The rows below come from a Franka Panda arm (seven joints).
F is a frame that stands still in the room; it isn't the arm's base.
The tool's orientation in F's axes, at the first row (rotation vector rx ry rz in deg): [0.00, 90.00, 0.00]
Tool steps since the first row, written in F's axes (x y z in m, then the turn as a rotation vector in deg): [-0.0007, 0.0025, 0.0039, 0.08, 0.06, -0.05]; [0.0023, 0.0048, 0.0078, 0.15, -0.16, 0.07]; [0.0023, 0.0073, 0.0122, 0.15, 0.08, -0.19]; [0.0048, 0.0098, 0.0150, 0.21, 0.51, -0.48]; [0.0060, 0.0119, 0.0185, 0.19, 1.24, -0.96]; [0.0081, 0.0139, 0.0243, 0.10, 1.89, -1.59]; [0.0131, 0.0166, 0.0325, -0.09, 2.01, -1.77]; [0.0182, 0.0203, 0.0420, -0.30, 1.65, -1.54]
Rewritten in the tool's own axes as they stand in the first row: [-0.0039, 0.0025, -0.0007, 0.05, 0.06, 0.08]; [-0.0078, 0.0048, 0.0023, -0.07, -0.16, 0.15]; [-0.0122, 0.0073, 0.0023, 0.19, 0.08, 0.15]; [-0.0150, 0.0098, 0.0048, 0.48, 0.51, 0.21]; [-0.0185, 0.0119, 0.0060, 0.96, 1.24, 0.19]; [-0.0243, 0.0139, 0.0081, 1.59, 1.89, 0.10]; [-0.0325, 0.0166, 0.0131, 1.77, 2.01, -0.09]; [-0.0420, 0.0203, 0.0182, 1.54, 1.65, -0.30]
